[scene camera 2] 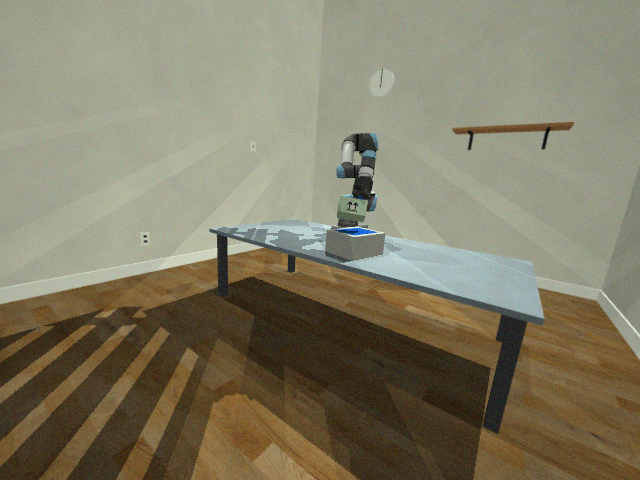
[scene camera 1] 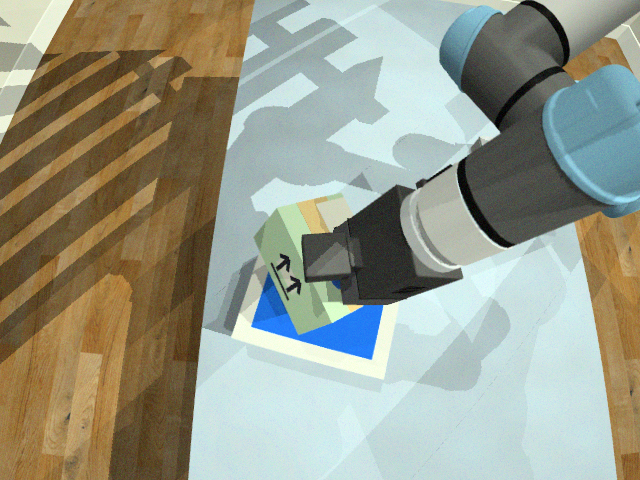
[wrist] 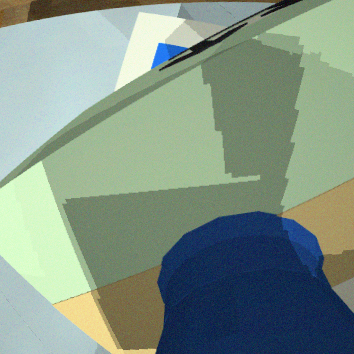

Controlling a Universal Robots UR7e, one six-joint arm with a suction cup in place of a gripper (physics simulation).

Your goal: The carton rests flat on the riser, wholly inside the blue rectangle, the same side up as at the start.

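Where they show: hand, its tool point: [scene camera 2: 359, 204] [scene camera 1: 336, 280] [wrist: 228, 242]; arm's base, origin of its link: [scene camera 2: 347, 225].
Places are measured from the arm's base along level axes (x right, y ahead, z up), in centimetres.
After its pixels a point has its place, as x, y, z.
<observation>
The pale green carton [scene camera 1: 306, 308] {-26.0, 54.4, 20.1} [scene camera 2: 351, 214] {-21.7, 56.8, 15.5} [wrist: 140, 165] {-24.4, 52.3, 23.0} with a tan stripe hangs from my suction cup [scene camera 1: 336, 284] [scene camera 2: 360, 196] [wrist: 240, 245], which is on its top face. Its two black arrows point up in the second scene view. It is held in the air above the level of the riser [scene camera 1: 310, 350] {-31.1, 54.3, 6.1} [scene camera 2: 347, 249] {-24.1, 65.1, -1.0} [wrist: 136, 47] {-28.1, 63.2, 6.1} and looks turned relative to it. In the first scene view it overlaps the far part of the blue rectangle [scene camera 1: 351, 334] {-29.6, 47.4, 6.1} [scene camera 2: 363, 231] {-26.6, 48.7, 6.1} [wrist: 162, 56] {-26.0, 61.9, 6.1} and reaches past the riser's far side. The carton's underside is hidden.
The riser stands on the pale blue table [scene camera 1: 465, 423] {-50.4, 26.2, -5.9} [scene camera 2: 465, 273] {-77.8, 52.2, -5.9} near its long edge, with wooden floor [scene camera 1: 77, 403] [scene camera 2: 248, 428] beyond. The dark wrist housing [scene camera 1: 382, 253] {-23.6, 47.5, 32.4} covers part of the carton in the first scene view.
</observation>
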